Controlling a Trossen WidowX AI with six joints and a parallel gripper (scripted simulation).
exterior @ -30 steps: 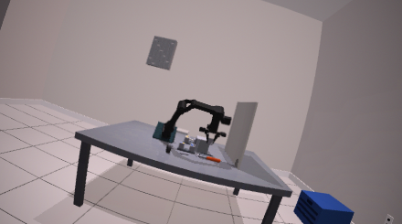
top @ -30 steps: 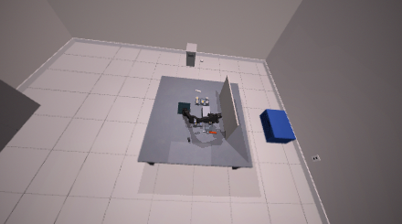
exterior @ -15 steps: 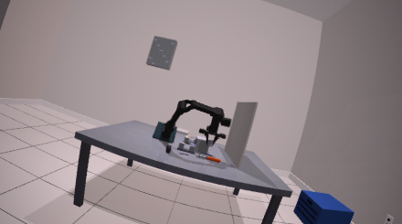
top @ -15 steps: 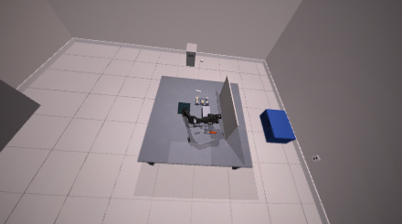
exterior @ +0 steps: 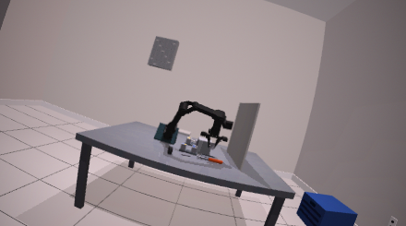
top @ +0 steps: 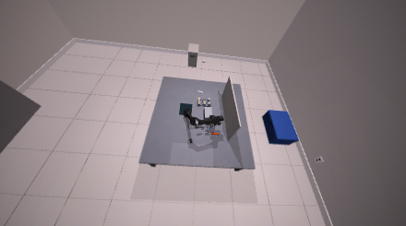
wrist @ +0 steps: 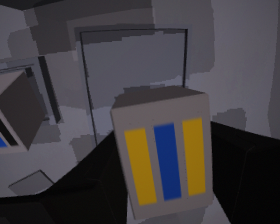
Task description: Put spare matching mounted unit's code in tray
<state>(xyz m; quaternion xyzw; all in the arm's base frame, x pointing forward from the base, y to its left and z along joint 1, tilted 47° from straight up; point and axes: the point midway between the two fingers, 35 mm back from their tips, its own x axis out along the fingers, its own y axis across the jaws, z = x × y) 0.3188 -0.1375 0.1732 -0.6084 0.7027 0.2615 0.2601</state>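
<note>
Right now the flat grey tray is 7 cm below my gripper tip. From my gripper tip the other things lie so: grey panel: 21 cm ahead, 16 cm to the left, 15 cm above; dark item: 27 cm behind, 17 cm to the right, 5 cm below.
</note>
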